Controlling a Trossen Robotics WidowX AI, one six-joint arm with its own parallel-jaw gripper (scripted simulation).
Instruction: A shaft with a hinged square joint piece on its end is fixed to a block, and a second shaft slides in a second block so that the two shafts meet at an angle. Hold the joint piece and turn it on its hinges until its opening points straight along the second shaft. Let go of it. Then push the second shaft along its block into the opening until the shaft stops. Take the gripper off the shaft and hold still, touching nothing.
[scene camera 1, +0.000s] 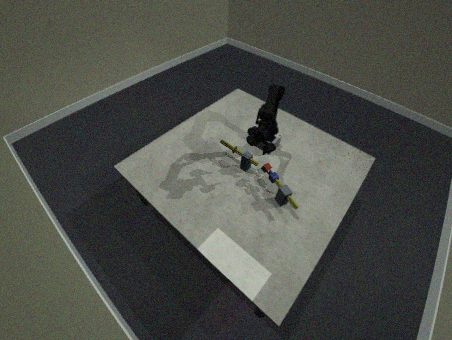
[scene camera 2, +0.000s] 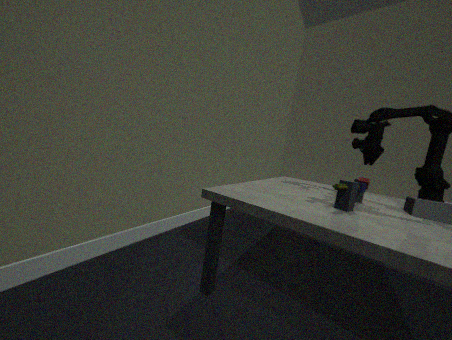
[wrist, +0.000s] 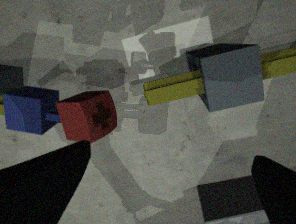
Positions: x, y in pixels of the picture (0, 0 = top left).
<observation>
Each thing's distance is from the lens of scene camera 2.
fixed block (scene camera 2: 347, 190): 0.88 m
</observation>
